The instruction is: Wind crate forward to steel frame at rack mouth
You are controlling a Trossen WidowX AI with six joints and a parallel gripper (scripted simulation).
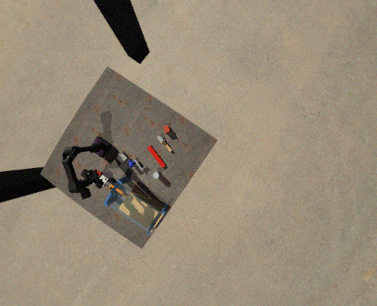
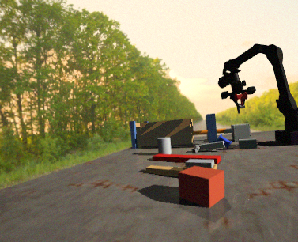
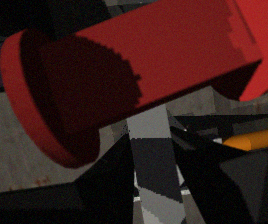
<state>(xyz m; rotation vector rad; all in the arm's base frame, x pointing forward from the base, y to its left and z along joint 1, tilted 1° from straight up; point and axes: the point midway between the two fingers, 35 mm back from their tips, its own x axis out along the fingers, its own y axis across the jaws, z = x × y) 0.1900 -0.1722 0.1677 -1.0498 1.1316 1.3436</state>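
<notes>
Now: gripper tip 20 mm below the winch handle with red grip and 10 mm to the left of it. Also, from my gripper tip: dark block: 190 mm to the left, 160 mm below, 30 mm ahead; red knob: 40 mm to the left, 40 mm above; winch: 150 mm below, 80 mm to the right, 10 mm behind.
</notes>
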